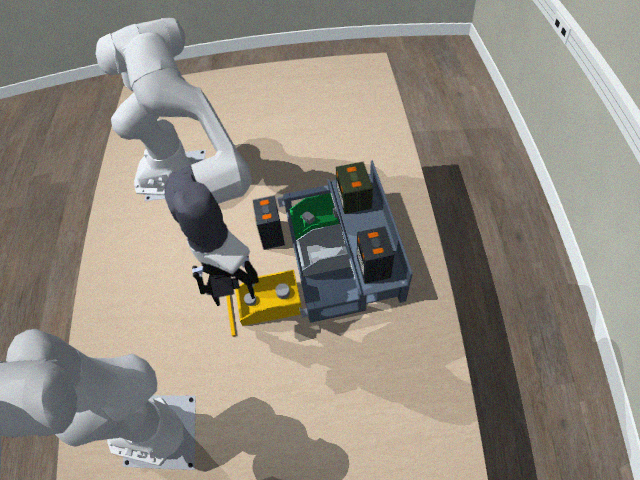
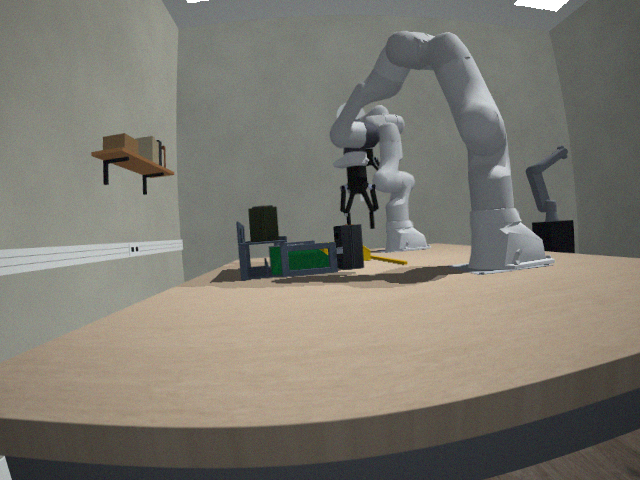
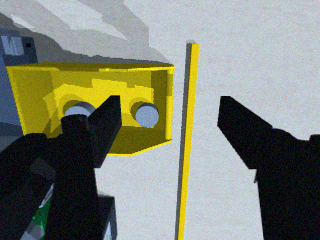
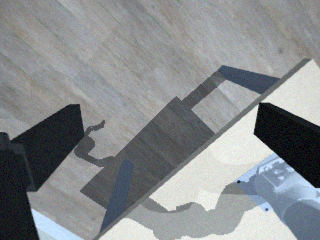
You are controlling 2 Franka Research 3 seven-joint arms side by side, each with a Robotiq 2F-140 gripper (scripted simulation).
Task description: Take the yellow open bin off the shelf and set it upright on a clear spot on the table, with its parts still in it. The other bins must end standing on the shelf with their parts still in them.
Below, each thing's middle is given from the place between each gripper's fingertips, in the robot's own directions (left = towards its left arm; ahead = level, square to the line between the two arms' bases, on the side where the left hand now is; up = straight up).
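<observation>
The yellow bin (image 1: 264, 291) is 80 mm ahead of my left hand, 30 mm to the left of it and 100 mm below it. Going from that same left hand, you'd find the green bin (image 1: 321, 206) 240 mm ahead, 270 mm to the left and 100 mm below. The blue-grey shelf (image 1: 328, 290) is 70 mm below my left hand, 280 mm ahead of it and 160 mm to the left of it, and the grey bin (image 1: 326, 242) is 100 mm below that left hand, 250 mm ahead of it and also 160 mm to the left of it.
From my right hand, the yellow bin is 91 cm to the left, 32 cm ahead and 38 cm below. The green bin is 115 cm to the left of my right hand, 48 cm ahead of it and 37 cm below it. With the blue-grey shelf it's 104 cm to the left of my right hand, 52 cm ahead and 35 cm below, and the grey bin is 104 cm to the left of that right hand as well, 49 cm ahead of it and 37 cm below it.
</observation>
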